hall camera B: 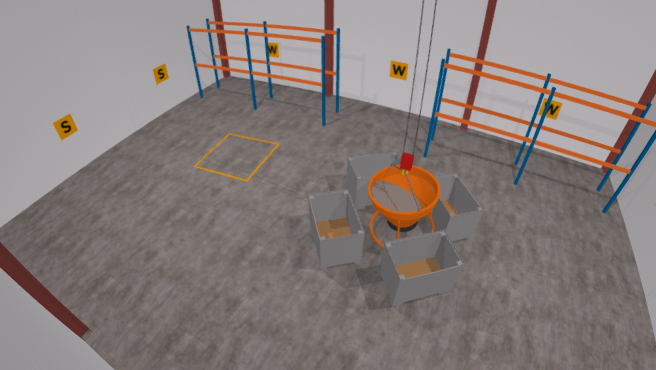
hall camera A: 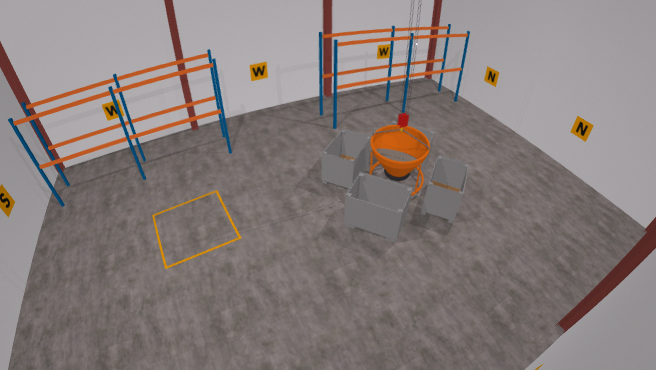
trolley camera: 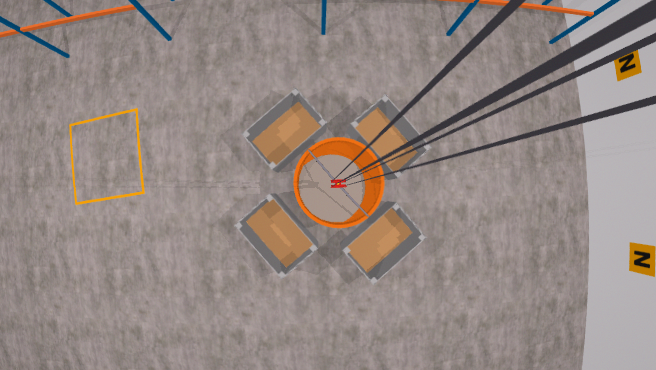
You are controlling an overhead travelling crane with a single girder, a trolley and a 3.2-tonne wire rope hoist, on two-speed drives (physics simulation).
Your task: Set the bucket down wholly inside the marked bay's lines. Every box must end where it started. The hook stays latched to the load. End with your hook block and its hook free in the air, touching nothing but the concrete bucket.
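Observation:
The orange concrete bucket (hall camera A: 398,162) (hall camera B: 402,216) (trolley camera: 372,187) hangs upright and low among several grey boxes (hall camera A: 375,215) (hall camera B: 340,251) (trolley camera: 285,131). Its legs are partly hidden behind them; the gap below its feet is hard to judge. My hook (hall camera A: 402,129) (hall camera B: 405,172) (trolley camera: 338,183), under the red block, is shut on the bucket's sling above the rim. In the trolley camera, the bucket's rim lies very near the boxes' inner corners. The marked bay (hall camera A: 159,242) (hall camera B: 221,173) (trolley camera: 73,164) is a yellow outline on the floor, well away from the bucket on the S side.
Boxes stand on all diagonal sides of the bucket, with narrow gaps between them. A blue and orange rack (hall camera A: 127,132) (hall camera B: 251,70) stands by the W wall near the bay. Another rack (hall camera A: 335,85) (hall camera B: 534,136) stands by the W wall toward the N side.

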